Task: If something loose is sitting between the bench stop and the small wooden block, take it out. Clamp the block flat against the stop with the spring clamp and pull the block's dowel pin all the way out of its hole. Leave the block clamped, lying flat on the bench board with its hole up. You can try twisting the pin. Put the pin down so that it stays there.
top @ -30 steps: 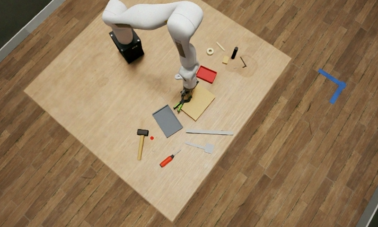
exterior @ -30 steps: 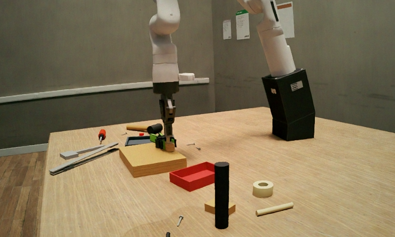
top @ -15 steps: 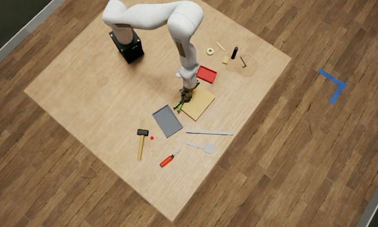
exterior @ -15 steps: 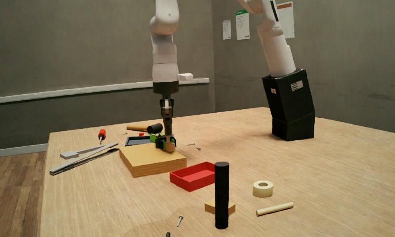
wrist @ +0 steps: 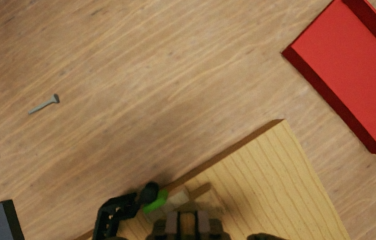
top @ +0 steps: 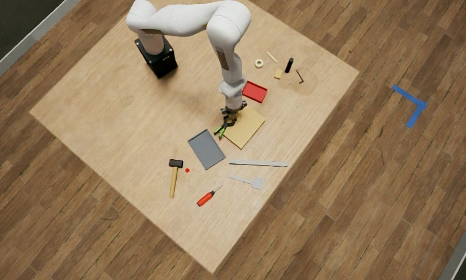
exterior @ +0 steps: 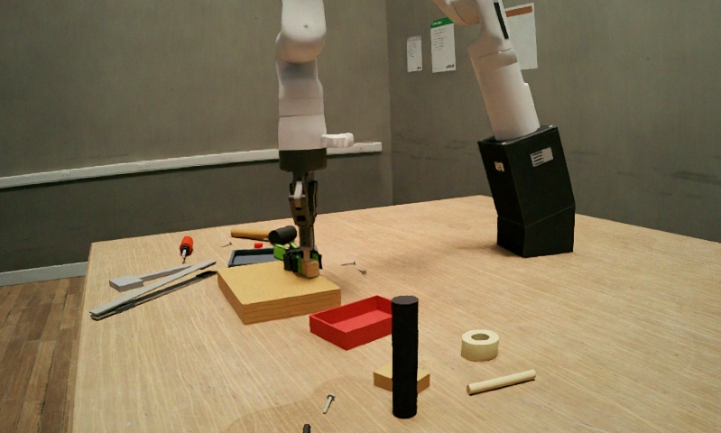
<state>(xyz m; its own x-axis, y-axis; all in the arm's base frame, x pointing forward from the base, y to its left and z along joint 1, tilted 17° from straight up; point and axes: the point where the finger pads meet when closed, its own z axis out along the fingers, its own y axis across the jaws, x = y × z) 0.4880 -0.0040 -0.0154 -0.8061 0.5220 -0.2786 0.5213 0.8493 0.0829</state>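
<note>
My gripper is now 20 mm above the dowel pin. Round my hand: wooden block 50 mm below; tan bench board 60 mm ahead, 10 mm to the right, 70 mm below; red tray 180 mm to the left, 90 mm below.
</note>
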